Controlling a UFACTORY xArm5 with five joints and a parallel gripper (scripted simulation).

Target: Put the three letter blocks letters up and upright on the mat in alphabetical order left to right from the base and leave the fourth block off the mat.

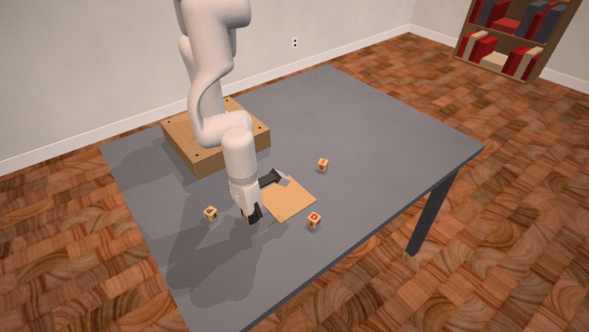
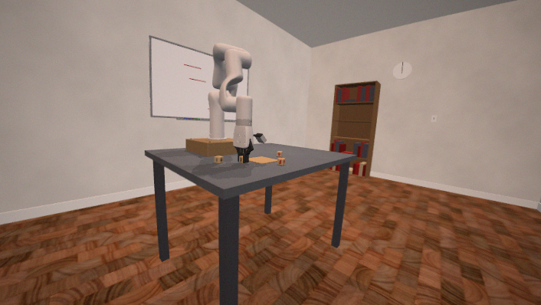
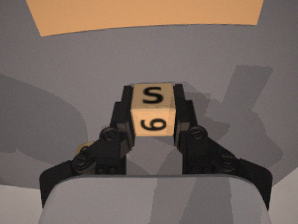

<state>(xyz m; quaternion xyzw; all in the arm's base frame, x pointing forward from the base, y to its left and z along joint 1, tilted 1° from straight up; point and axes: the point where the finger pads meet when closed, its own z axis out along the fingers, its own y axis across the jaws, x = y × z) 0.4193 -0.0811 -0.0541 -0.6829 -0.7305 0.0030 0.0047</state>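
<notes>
Right now my hand is 110 mm short of the wooden block, 140 mm to the right of it and 10 mm above it. The rest, counted from my hand: tan mat: 10 mm behind, 130 mm to the left, 20 mm below.
</notes>
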